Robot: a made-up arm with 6 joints.
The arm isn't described. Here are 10 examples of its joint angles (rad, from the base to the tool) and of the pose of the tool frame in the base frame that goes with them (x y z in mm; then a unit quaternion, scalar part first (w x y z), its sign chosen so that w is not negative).
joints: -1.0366 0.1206 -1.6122 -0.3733 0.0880 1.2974
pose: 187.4 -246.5 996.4 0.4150 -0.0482 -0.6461 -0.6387
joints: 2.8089 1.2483 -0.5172 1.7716 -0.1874 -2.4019
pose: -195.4 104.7 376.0 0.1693 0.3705 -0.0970 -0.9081
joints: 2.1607 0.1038 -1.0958 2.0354 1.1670 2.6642
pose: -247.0 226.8 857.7 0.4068 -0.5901 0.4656 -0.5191
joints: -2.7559 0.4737 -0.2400 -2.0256 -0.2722 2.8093
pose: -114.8 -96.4 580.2 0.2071 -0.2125 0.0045 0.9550
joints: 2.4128 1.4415 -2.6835 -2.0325 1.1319 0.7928
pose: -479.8 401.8 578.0 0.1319 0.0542 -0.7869 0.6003
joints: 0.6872 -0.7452 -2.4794 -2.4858 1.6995 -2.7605
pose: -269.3 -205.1 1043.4 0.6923 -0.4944 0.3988 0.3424
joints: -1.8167 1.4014 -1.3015 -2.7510 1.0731 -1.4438
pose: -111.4 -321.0 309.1 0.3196 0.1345 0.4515 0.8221
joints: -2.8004 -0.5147 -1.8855 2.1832 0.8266 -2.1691
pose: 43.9 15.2 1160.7 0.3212 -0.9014 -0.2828 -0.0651
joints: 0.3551 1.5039 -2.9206 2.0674 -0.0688 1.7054
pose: 525.7 228.8 555.3 0.1254 -0.5726 -0.2817 0.7596
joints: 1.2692 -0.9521 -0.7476 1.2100 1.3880 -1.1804
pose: -114.6 22.6 922.0 0.2900 0.5737 -0.1023 0.7592
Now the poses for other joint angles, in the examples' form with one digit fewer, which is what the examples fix.
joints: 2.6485 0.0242 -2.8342 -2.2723 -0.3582 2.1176
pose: -125 -19 1174 0.086 -0.909 0.282 -0.294
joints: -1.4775 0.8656 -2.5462 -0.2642 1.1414 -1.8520
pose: 97 -480 821 0.935 -0.251 0.154 0.198
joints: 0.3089 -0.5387 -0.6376 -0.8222 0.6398 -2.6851
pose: 53 103 813 0.180 0.343 -0.202 -0.900
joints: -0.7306 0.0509 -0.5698 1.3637 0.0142 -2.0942
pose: 179 -158 726 0.967 -0.165 -0.195 0.002
